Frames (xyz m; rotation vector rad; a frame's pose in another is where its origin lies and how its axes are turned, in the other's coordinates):
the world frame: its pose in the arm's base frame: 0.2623 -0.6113 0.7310 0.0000 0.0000 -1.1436
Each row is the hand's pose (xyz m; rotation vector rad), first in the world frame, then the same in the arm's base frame.
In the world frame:
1: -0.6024 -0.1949 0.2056 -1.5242 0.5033 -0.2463
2: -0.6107 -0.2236 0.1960 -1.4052 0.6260 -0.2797
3: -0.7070 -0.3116 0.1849 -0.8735 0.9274 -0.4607
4: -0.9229 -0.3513 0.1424 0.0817 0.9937 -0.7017
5: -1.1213 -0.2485 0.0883 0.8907 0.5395 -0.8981
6: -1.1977 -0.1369 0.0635 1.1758 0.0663 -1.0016
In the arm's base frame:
1: -0.1647 -0.1438 0.9366 -1.0818 1.3376 -1.1151
2: -0.1942 -0.1481 0.9270 -0.9073 1.3851 -1.1705
3: -0.3142 -0.0969 0.9159 -0.2559 1.3775 -1.4284
4: -0.4398 0.0831 0.8734 0.6854 0.8945 -1.7347
5: -0.4284 0.3063 0.8193 1.2011 -0.0327 -1.9170
6: -0.3585 0.4220 0.7945 1.1947 -0.6769 -1.9820

